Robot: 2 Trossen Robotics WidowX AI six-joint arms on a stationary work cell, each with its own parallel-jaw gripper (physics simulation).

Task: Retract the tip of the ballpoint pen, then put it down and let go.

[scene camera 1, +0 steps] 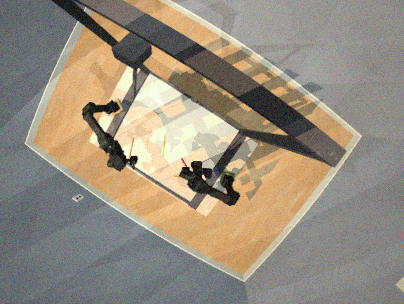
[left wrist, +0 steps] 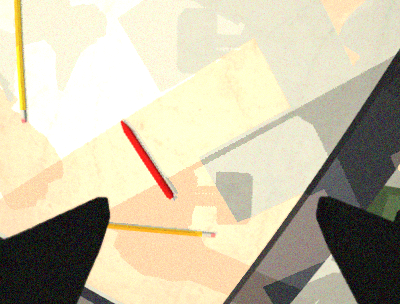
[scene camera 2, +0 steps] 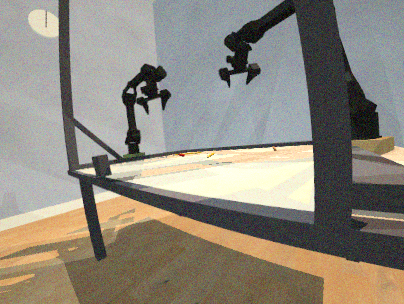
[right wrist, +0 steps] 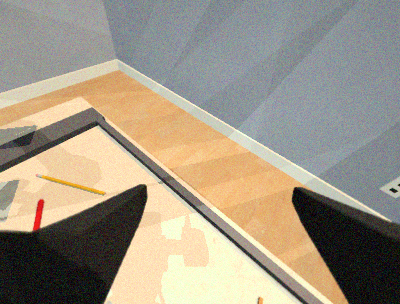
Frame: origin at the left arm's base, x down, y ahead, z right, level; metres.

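Seen in the pictures: left gripper, between the fingertips: (left wrist: 214, 207) (scene camera 2: 155, 112); right gripper, between the fingertips: (scene camera 1: 127, 170) (scene camera 2: 237, 85) (right wrist: 219, 192); left arm's base, origin of its link: (scene camera 1: 227, 179) (scene camera 2: 134, 153); right arm's base, origin of its link: (scene camera 1: 115, 107) (scene camera 2: 361, 138).
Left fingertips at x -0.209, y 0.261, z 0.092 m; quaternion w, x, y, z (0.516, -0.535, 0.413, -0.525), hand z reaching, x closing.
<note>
Offsets run from my left fingertips to a thing's middle.
The red ballpoint pen @(dx +0.243, dy +0.096, dz -0.059 m) (scene camera 1: 184, 162) (scene camera 2: 181, 155) (left wrist: 146, 159) (right wrist: 39, 215) lies flat on the pale table top. In the left wrist view it lies slantwise, with a small grey bit at its lower right end; whether its tip is out is too small to tell. My left gripper (scene camera 1: 194, 171) (scene camera 2: 155, 106) (left wrist: 214, 207) is open and empty, pointing down high above the table, with the pen up and left of the middle between its fingertips in its wrist view. My right gripper (scene camera 1: 132, 160) (scene camera 2: 239, 82) (right wrist: 219, 192) is open and empty, high above the table, away from the pen.
A yellow pencil @(dx +0.244, dy +0.297, dz +0.061 m) (scene camera 1: 164, 145) (scene camera 2: 210, 155) (left wrist: 20, 65) lies to one side of the pen. An orange-yellow pencil @(dx +0.244, dy +0.081, dz -0.165 m) (left wrist: 155, 230) (right wrist: 72, 185) lies close by the pen's other side. A brown stick @(dx +0.244, dy +0.567, dz -0.017 m) (scene camera 1: 132, 147) (scene camera 2: 274, 148) lies near the right arm. Dark frame rails (left wrist: 370, 120) (right wrist: 200, 210) edge the table.
</note>
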